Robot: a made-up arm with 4 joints.
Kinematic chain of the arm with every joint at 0, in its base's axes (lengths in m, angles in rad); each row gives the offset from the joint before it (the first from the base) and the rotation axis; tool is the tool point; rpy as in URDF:
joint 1: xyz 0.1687 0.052 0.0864 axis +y
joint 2: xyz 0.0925 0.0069 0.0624 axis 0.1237 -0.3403 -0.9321
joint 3: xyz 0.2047 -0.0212 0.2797 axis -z
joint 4: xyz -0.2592 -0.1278 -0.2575 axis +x
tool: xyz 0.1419 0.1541 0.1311 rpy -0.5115 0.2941 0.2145
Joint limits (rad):
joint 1: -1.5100..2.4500
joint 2: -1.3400..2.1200
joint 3: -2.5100..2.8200
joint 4: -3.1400..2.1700
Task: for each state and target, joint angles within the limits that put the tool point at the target. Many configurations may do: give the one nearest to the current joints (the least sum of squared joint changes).
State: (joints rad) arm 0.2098 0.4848 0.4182 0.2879
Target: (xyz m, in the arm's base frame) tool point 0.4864 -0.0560 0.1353
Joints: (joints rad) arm 0.9212 0.1550 -0.0057 0.6176
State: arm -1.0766 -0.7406 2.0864 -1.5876
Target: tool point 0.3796 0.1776 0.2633
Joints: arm -1.0919 -0.1353 1.6937 -1.8068
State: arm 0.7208 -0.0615 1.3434 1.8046
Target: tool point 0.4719 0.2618 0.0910
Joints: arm 0.9663 0.1244 2.1497 1.5132
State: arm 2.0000 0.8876 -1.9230 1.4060
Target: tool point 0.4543 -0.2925 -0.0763
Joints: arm 1.8932 1.1510 -1.7477 0.9052
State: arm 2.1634 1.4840 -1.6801 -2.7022
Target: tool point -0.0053 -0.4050 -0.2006
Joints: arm 2.3185 1.1076 -1.8935 -3.1195
